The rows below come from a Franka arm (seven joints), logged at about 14 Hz.
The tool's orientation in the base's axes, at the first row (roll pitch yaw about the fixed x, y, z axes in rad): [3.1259, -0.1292, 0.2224]
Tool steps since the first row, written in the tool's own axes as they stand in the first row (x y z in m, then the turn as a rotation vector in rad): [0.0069, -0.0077, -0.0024, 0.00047, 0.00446, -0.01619]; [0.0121, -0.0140, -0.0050, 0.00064, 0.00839, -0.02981]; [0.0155, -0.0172, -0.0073, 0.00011, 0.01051, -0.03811]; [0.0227, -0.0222, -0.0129, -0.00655, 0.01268, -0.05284]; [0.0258, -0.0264, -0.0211, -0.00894, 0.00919, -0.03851]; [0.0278, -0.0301, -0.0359, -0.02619, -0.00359, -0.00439]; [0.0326, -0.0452, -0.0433, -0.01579, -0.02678, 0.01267]
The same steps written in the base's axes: [0.0047, 0.0090, 0.0031, -0.00066, -0.00446, 0.01618]; [0.0080, 0.0162, 0.0063, -0.00140, -0.00844, 0.02977]; [0.0103, 0.0201, 0.0090, -0.00252, -0.01073, 0.03797]; [0.0154, 0.0265, 0.0154, -0.01039, -0.01450, 0.05175]; [0.0165, 0.0311, 0.0238, -0.01161, -0.01143, 0.03718]; [0.0157, 0.0350, 0.0387, -0.02668, -0.00228, 0.00092]; [0.0161, 0.0507, 0.0464, -0.01949, 0.02284, -0.01501]
